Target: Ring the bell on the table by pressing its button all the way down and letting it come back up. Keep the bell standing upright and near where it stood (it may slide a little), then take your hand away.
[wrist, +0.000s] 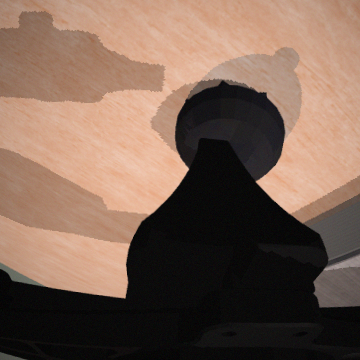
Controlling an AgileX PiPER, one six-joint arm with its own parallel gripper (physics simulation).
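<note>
The dark bell (232, 112) stands upright on the table, a little right of centre in the upper half of the wrist view. Its button does not show; the fingers cover that part. My gripper (210, 156) is shut, its two black fingers together with nothing between them. The fingertips overlap the lower part of the bell in the view. Whether they touch the button cannot be told.
The wood-coloured table (115, 135) carries shadows of the arm at the left and of the bell behind it. A grey block-like object (345, 225) shows at the right edge, beyond the gripper.
</note>
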